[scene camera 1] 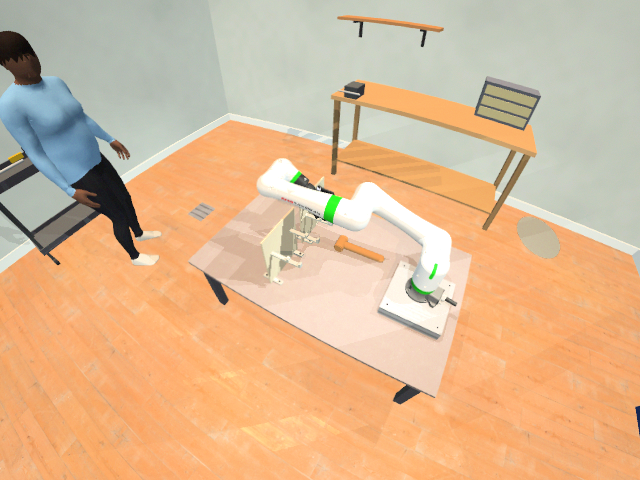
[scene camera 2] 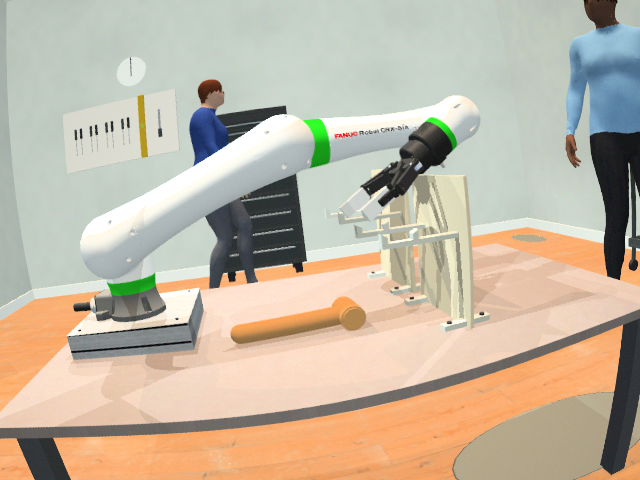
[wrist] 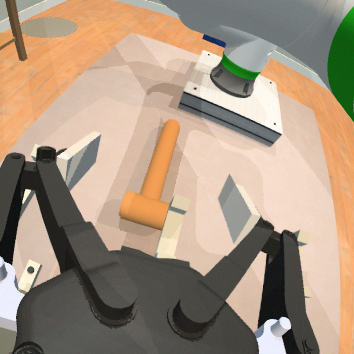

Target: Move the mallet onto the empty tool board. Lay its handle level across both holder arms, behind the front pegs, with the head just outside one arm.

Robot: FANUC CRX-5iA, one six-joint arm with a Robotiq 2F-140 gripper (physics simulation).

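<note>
The orange mallet lies flat on the table, its head towards the tool boards and its handle pointing towards the robot base. My gripper is open, tilted down, well above the mallet and near the front ends of holder arms. In the wrist view, the mallet shows below and between the spread finger pads. A cream tool board stands upright with two holder arms and front pegs; no tool lies across them. A second cream board stands beside it, partly hidden in scene camera 1 by my arm.
The robot base plate is at the opposite end of the table. A workbench stands beyond the table. One person and another stand away from it.
</note>
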